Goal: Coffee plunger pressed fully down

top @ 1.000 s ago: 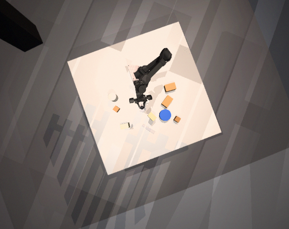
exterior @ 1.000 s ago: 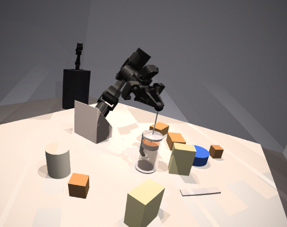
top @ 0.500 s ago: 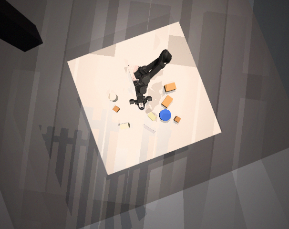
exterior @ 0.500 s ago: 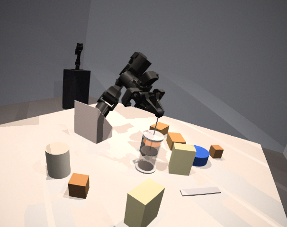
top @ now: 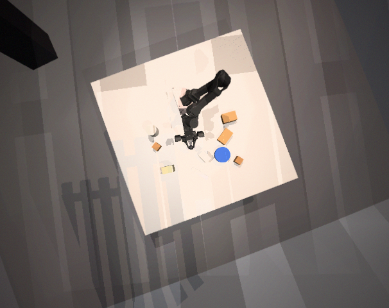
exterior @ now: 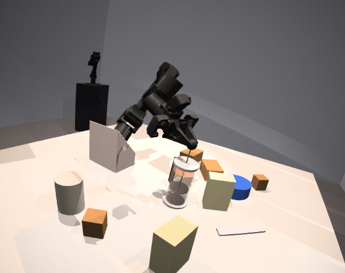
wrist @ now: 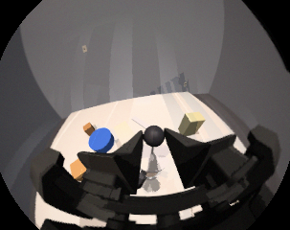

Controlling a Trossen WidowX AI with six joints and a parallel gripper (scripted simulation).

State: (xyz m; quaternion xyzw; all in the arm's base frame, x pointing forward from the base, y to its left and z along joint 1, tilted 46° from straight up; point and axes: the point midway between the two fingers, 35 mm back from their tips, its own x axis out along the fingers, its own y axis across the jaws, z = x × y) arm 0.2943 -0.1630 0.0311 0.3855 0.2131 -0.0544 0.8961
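Now: gripper tip 3 cm past the glass coffee press, 2 cm to the right of it and 10 cm above it. Also, from my gripper tip: flat strip 19 cm ahead, 2 cm to the right, 20 cm below.
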